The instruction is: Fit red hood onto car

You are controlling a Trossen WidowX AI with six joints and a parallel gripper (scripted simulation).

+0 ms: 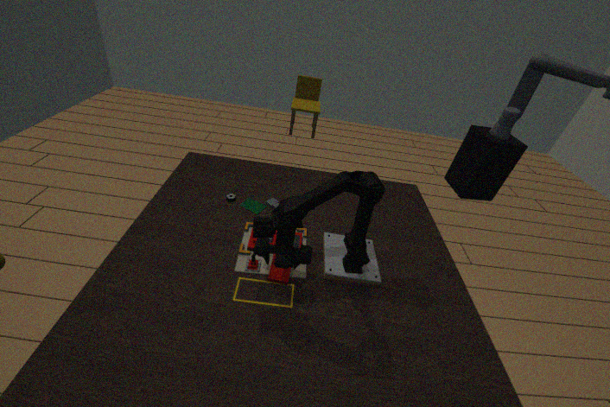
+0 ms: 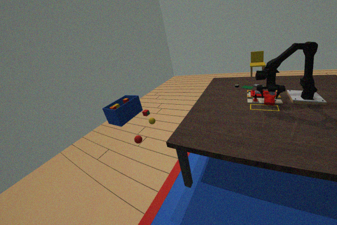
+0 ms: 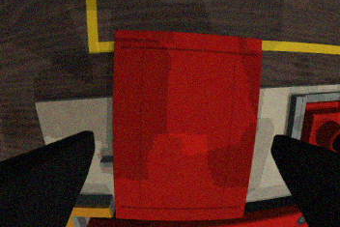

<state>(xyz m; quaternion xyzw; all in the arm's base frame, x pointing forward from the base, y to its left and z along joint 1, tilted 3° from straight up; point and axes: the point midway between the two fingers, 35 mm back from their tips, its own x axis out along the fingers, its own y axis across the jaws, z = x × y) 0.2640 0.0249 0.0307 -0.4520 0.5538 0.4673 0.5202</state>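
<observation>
Now: gripper tip 1 cm above the red hood. From my gripper tip the other things lie so: grey piece: 35 cm to the right, 3 cm below, 3 cm ahead; then green plate: 34 cm to the right, 13 cm ahead, 3 cm below; then grey jig plate: 11 cm to the right, 3 cm ahead, 2 cm below.
</observation>
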